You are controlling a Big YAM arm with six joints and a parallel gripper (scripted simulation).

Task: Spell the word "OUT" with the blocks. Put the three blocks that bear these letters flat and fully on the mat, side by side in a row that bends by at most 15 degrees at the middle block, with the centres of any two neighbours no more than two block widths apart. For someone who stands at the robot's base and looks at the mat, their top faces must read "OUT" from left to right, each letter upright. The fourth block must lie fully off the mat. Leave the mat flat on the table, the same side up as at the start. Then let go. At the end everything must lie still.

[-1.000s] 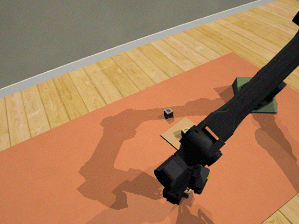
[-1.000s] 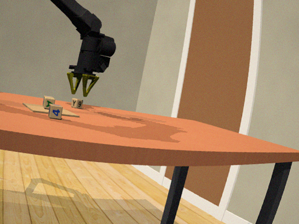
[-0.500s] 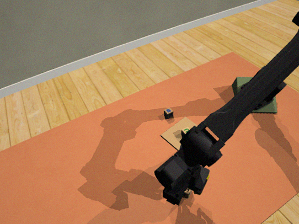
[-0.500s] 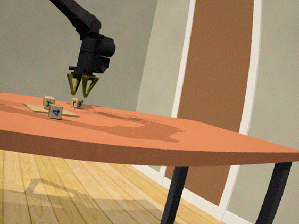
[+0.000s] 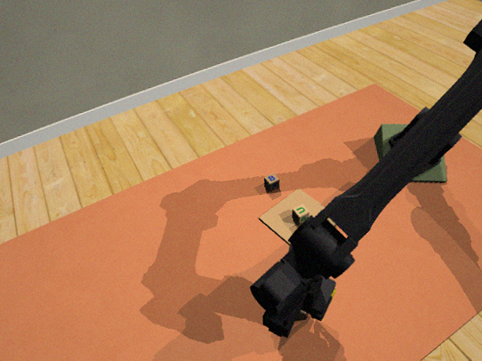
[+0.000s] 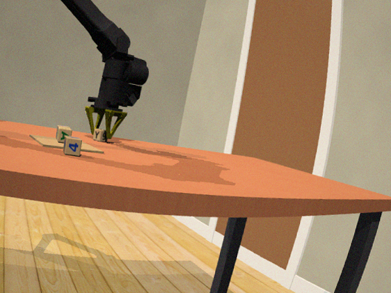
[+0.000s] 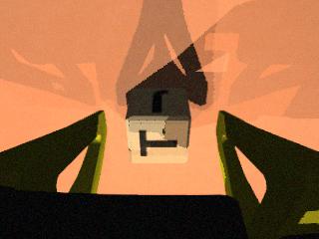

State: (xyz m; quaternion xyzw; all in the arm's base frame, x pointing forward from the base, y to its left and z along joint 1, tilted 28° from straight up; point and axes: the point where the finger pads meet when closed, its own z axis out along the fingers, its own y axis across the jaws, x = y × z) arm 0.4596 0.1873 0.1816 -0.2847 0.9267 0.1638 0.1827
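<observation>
The tan mat lies 11 cm behind my hand, 20 cm to the right of it and 2 cm below it. The rest, counted from my hand: O block: 11 cm behind, 15 cm to the right; then wooden block: 9 cm behind, 33 cm to the right.
</observation>
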